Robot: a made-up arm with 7 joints.
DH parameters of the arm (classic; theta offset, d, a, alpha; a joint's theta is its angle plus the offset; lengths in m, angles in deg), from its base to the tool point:
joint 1: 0 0.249 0 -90
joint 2: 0 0 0 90
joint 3: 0 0.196 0.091 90
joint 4: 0 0 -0.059 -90
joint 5: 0 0.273 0 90
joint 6: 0 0 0.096 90
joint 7: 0 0 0 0
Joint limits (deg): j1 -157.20..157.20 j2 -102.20..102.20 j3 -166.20..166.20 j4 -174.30..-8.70 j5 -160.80..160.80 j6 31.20..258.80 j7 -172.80..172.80
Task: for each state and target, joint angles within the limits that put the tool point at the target. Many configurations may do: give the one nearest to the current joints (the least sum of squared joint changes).
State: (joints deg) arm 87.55 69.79 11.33 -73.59 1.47 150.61 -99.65
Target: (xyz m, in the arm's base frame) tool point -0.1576 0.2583 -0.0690
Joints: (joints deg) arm 92.44 66.84 20.15 -129.12 -0.61 159.68 -99.65
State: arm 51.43 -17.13 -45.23 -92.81 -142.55 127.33 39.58
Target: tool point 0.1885 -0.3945 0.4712
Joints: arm 27.56 -30.31 -80.79 -92.44 -145.48 120.57 39.58
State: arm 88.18 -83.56 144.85 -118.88 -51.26 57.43 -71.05
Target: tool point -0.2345 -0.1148 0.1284
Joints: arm 123.72 -71.51 124.22 -146.40 -47.02 31.20 -71.05
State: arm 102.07 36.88 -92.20 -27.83 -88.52 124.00 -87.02
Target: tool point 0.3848 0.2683 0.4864
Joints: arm 88.04 40.06 -92.59 -66.74 -101.95 147.79 -87.02
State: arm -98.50 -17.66 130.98 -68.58 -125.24 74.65 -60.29
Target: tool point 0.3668 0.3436 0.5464
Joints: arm -105.09 -30.80 131.84 -52.97 -127.89 77.36 -60.29
